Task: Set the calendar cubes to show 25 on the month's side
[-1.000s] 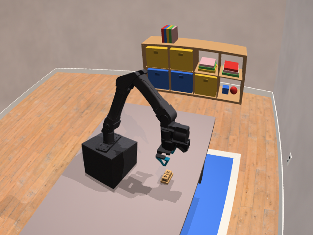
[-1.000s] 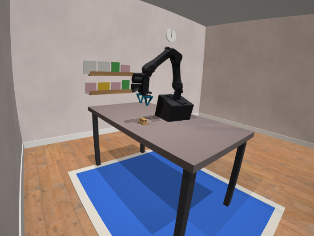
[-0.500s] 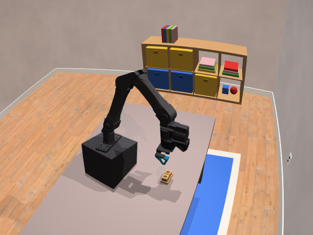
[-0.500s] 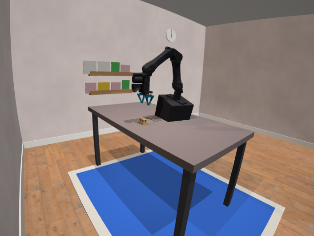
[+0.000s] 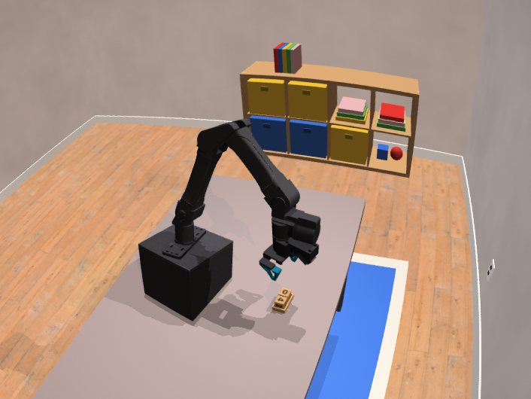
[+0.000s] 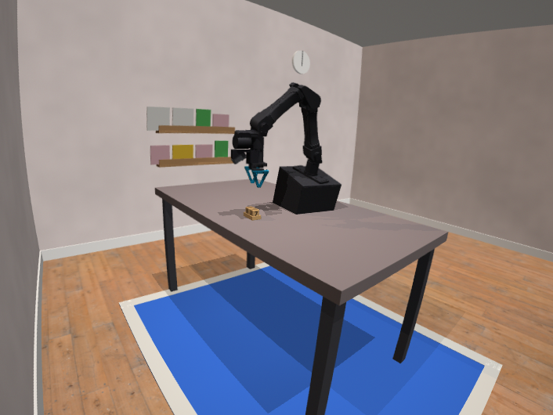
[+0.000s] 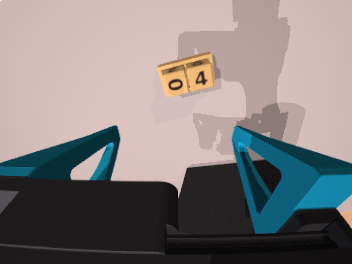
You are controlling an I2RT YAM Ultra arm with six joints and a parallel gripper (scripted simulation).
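Now: the wooden digit cube 13 cm below my hand. Also, from my hand: tray: 2 cm to the right, 15 cm below.
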